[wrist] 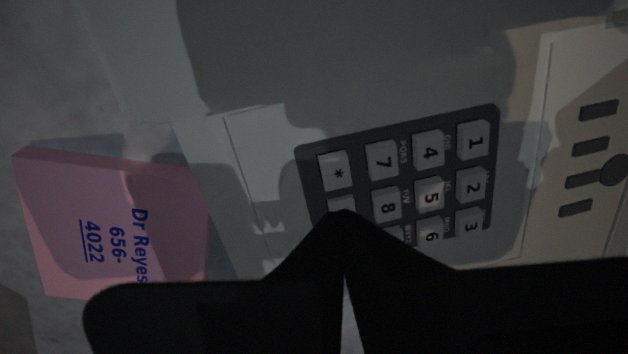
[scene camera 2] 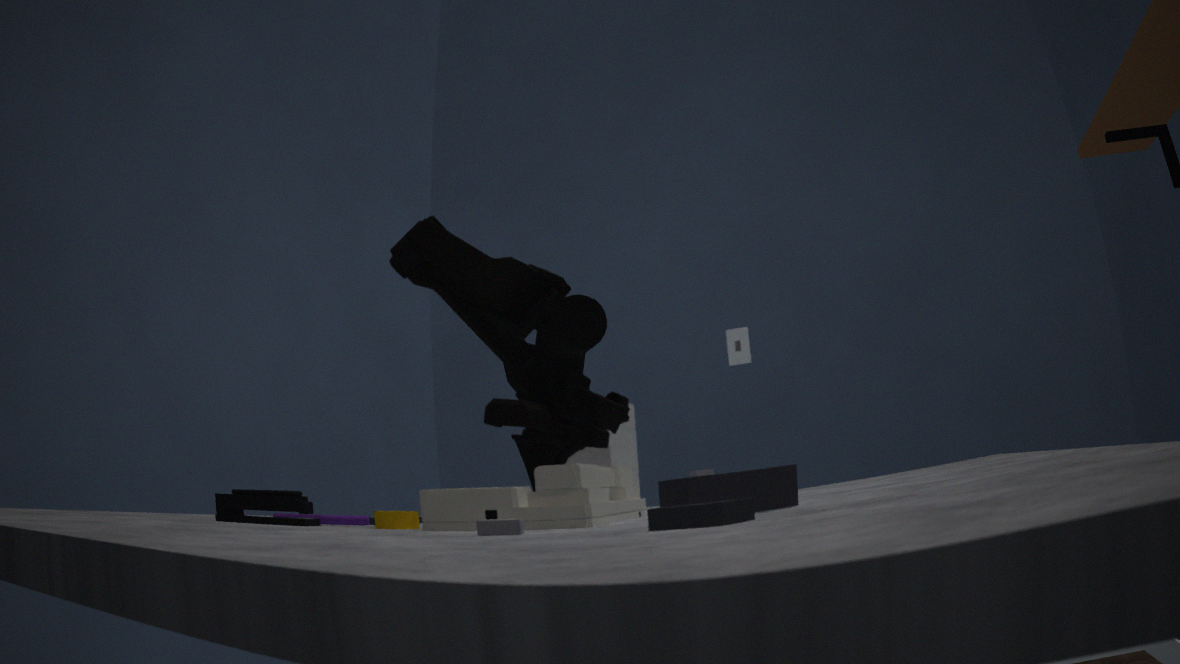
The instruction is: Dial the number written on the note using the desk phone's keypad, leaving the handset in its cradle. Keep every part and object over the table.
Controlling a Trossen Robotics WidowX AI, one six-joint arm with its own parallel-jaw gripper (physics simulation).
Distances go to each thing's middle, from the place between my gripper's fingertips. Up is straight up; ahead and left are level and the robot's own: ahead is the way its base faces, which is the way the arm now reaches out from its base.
My hand is 2 cm short of the dark keypad (wrist: 306, 158), 1 cm to the right of it and 1 cm above it. From my hand the other things lie so: 3 key (wrist: 468, 222): 5 cm ahead, 1 cm to the right; then 2 key (wrist: 470, 183): 4 cm ahead, 1 cm to the left; then 6 key (wrist: 430, 231): 3 cm ahead, 1 cm to the right.
